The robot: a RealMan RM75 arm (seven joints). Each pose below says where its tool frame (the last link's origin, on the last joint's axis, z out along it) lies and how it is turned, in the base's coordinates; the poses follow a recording.
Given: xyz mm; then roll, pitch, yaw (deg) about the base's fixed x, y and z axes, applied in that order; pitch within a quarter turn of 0, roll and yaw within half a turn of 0.
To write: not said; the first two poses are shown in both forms.
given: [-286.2 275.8 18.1 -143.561 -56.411 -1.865]
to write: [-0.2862 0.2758 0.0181 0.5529 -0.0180 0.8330 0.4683 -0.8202 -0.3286]
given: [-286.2 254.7 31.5 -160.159 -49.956 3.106]
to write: [-0.2862 0.2547 0.0315 0.6424 0.0349 0.7656 0.3104 -0.9252 -0.2184]
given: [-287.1 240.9 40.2 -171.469 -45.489 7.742]
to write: [-0.2871 0.2409 0.0402 0.6947 0.0944 0.7131 0.2380 -0.9657 -0.1040]
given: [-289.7 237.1 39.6 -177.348 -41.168 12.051]
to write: [-0.2897 0.2371 0.0396 0.7362 0.1572 0.6583 0.2383 -0.9706 -0.0348]
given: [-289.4 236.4 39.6 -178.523 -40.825 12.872]
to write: [-0.2894 0.2364 0.0396 0.7377 0.1686 0.6538 0.2391 -0.9708 -0.0195]
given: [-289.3 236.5 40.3 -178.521 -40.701 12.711]
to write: [-0.2893 0.2365 0.0403 0.7395 0.1668 0.6521 0.2364 -0.9715 -0.0196]
